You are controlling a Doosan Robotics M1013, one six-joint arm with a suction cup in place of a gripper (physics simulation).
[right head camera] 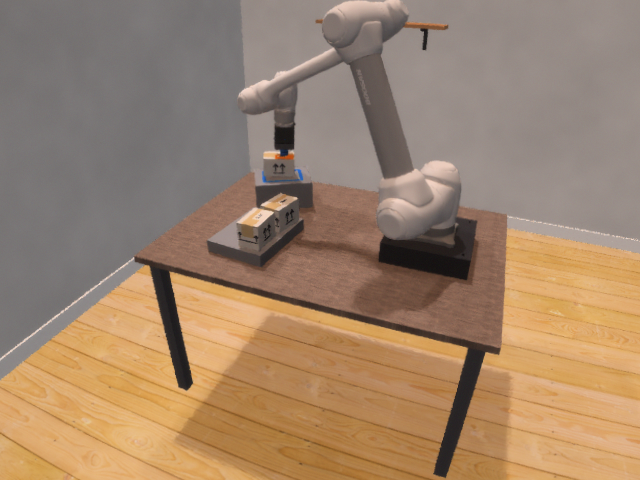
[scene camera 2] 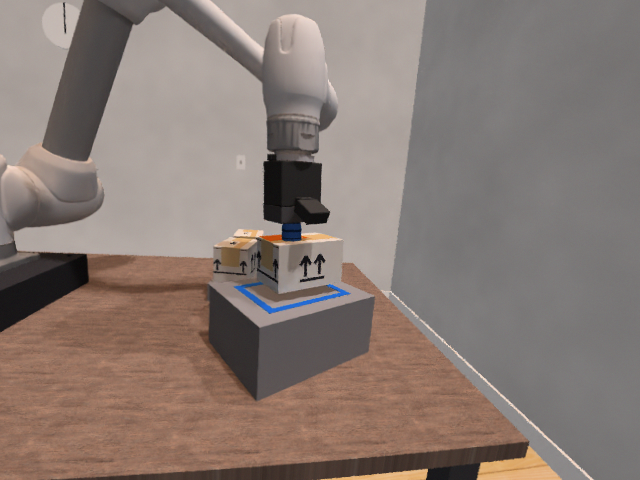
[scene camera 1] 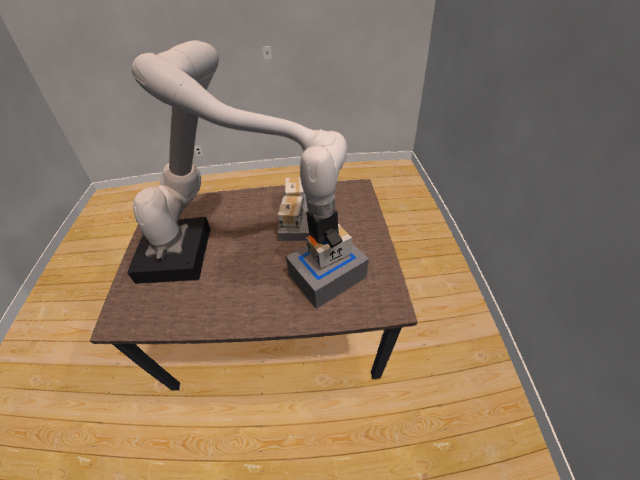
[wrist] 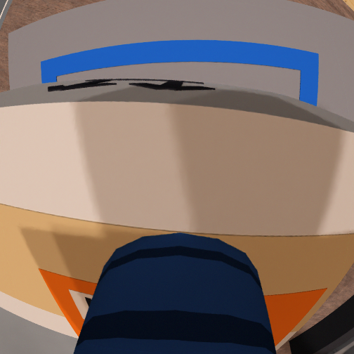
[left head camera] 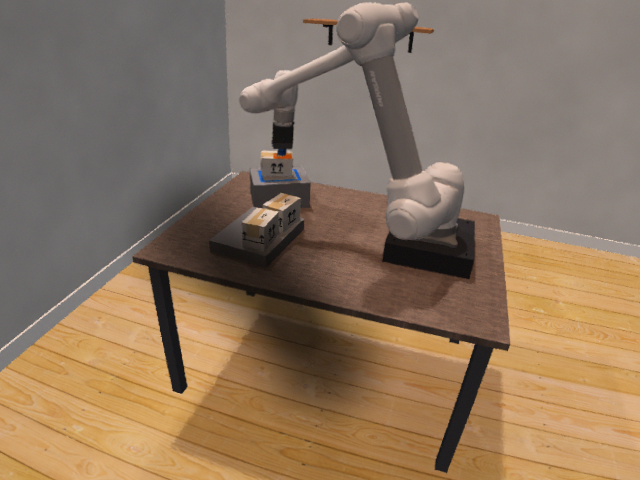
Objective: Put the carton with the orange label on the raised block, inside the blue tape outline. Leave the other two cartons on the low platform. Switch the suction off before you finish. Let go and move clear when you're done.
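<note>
The carton with the orange label hangs upright, seemingly just above the raised block; a shadow lies under it. The blue tape outline shows around its near sides; its far part is hidden. My suction cup is pressed on the carton's top, beside the label, and holds it. Two plain cartons, one nearer and one behind, stand on the low platform.
The low platform stands close to the raised block on the brown table. The arm's black base stands at the table's other end. Walls rise beyond the table, and an orange shelf hangs behind the arm.
</note>
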